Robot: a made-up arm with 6 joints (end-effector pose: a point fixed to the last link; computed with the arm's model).
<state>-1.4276 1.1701 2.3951 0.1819 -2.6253 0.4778</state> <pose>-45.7 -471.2 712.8 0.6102 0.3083 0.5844 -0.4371</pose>
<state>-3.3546 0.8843 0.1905 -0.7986 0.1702 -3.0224</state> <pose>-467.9 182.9 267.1 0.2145 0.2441 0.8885 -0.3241</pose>
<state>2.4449 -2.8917 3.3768 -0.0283 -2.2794 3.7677</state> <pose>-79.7 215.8 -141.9 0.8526 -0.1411 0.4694 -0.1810</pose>
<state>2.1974 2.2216 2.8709 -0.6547 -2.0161 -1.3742</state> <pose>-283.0 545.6 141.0 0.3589 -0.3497 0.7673 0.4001</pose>
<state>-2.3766 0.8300 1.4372 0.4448 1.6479 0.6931</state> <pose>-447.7 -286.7 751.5 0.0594 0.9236 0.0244 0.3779</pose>
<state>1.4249 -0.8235 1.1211 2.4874 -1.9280 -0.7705</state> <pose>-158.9 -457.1 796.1 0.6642 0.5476 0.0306 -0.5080</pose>
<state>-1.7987 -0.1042 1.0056 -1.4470 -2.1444 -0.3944</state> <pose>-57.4 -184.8 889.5 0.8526 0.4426 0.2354 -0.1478</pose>
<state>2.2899 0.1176 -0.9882 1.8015 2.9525 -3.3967</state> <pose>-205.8 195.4 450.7 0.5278 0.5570 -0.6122 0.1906</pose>
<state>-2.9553 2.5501 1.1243 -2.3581 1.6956 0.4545</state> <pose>-173.8 -115.2 -386.9 0.8736 -0.1504 -0.0905 0.4539</pose>
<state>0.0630 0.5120 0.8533 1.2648 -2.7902 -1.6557</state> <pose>449.2 -6.2 823.6 0.2175 0.1971 0.0842 -0.9522</pose>
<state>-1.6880 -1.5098 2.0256 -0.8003 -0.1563 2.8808</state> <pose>4.9 722.9 248.1 0.7203 0.3039 0.3966 0.4811</pose>
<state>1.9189 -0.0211 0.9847 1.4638 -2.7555 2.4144</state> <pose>-7.8 57.2 987.6 0.0449 0.8676 -0.1523 -0.4712</pose>
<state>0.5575 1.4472 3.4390 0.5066 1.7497 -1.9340</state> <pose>250.6 38.4 565.4 0.1640 0.2108 0.6324 -0.7271</pose>
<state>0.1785 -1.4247 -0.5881 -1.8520 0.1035 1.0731</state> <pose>-125.9 9.6 472.3 0.8291 0.3998 -0.3461 0.1817</pose>
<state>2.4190 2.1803 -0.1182 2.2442 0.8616 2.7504</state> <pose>-199.1 80.5 -256.0 0.4005 -0.6622 0.5909 -0.2279</pose>
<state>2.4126 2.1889 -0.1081 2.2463 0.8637 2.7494</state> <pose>-197.5 80.4 -259.0 0.3990 -0.6608 0.5929 -0.2293</pose>
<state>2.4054 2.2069 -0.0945 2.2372 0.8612 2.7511</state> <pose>-192.5 79.0 -264.8 0.4003 -0.6558 0.5963 -0.2326</pose>
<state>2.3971 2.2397 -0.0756 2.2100 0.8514 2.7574</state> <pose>-182.3 75.2 -274.9 0.4061 -0.6450 0.6016 -0.2389</pose>
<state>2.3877 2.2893 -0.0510 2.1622 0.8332 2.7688</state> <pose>-165.6 68.0 -289.2 0.4176 -0.6276 0.6082 -0.2486</pose>
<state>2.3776 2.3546 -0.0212 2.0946 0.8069 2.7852</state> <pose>-142.1 56.9 -306.5 0.4350 -0.6040 0.6145 -0.2612</pose>
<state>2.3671 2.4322 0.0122 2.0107 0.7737 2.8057</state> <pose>-112.2 41.6 -324.7 0.4581 -0.5755 0.6186 -0.2760</pose>
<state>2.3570 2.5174 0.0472 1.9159 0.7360 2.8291</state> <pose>-77.5 22.6 -341.3 0.4858 -0.5442 0.6186 -0.2919</pose>
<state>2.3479 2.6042 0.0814 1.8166 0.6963 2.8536</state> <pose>-40.1 1.1 -354.2 0.5161 -0.5126 0.6134 -0.3076</pose>
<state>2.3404 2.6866 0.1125 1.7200 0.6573 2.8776</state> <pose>-3.2 -21.1 -362.5 0.5467 -0.4831 0.6035 -0.3217</pose>
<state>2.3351 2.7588 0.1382 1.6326 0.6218 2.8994</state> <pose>30.3 -41.8 -366.2 0.5750 -0.4579 0.5903 -0.3336</pose>
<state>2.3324 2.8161 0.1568 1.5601 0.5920 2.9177</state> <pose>57.9 -58.9 -366.4 0.5990 -0.4382 0.5762 -0.3424</pose>
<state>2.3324 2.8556 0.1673 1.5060 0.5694 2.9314</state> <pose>77.8 -70.9 -364.8 0.6173 -0.4246 0.5636 -0.3480</pose>
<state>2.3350 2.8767 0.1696 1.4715 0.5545 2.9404</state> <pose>89.7 -77.2 -362.7 0.6294 -0.4170 0.5541 -0.3505</pose>
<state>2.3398 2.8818 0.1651 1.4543 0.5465 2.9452</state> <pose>94.5 -78.5 -360.8 0.6362 -0.4144 0.5483 -0.3505</pose>
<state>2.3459 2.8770 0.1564 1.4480 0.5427 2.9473</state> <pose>94.8 -76.7 -359.4 0.6397 -0.4149 0.5449 -0.3488</pose>
